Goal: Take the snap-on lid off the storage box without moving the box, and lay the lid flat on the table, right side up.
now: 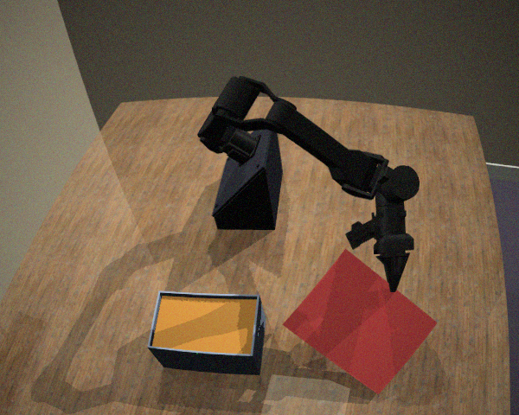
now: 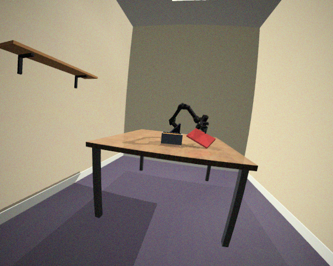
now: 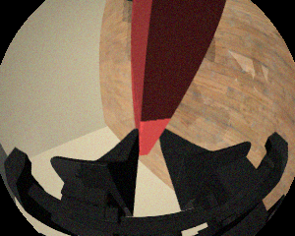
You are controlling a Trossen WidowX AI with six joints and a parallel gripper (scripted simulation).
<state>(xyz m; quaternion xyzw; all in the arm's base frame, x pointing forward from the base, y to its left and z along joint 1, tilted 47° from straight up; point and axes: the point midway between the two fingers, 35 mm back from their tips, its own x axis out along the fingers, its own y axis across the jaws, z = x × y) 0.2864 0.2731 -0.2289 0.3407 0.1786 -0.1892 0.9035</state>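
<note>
Right now the red lid is 60 mm ahead of my gripper tip, 40 mm to the right of it and 30 mm below it. Also, from my gripper tip: storage box (110 mm ahead, 340 mm to the right, 70 mm below).
</note>
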